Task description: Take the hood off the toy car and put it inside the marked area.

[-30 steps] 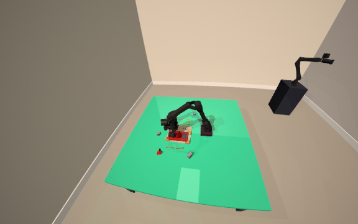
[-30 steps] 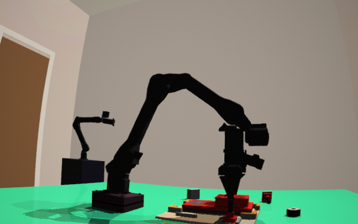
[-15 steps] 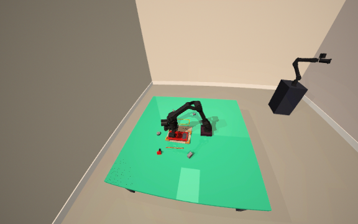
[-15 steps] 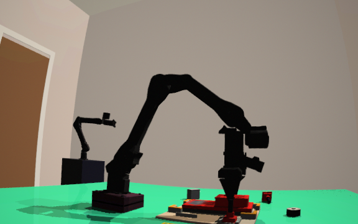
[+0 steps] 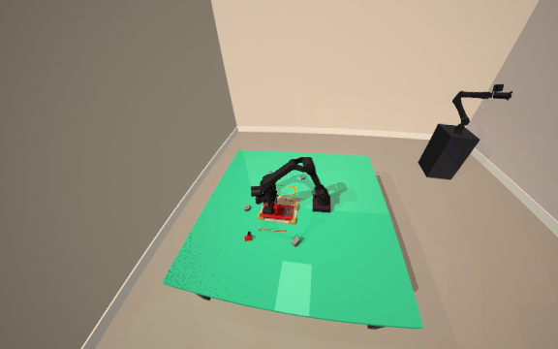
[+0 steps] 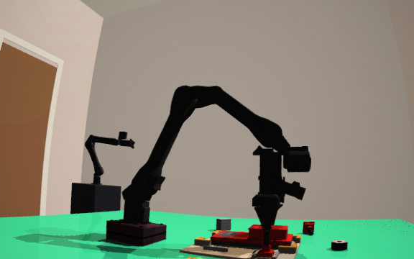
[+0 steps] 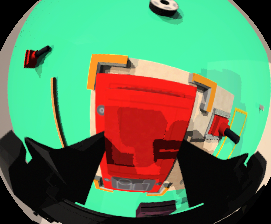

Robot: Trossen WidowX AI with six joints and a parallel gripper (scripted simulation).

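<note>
My gripper tip is 40 mm past the thin orange rod, 130 mm to the right of it and 30 mm above it. From my gripper tip the other things lie so: hood (right at my gripper tip); black wheel (180 mm ahead, 30 mm below).
</note>
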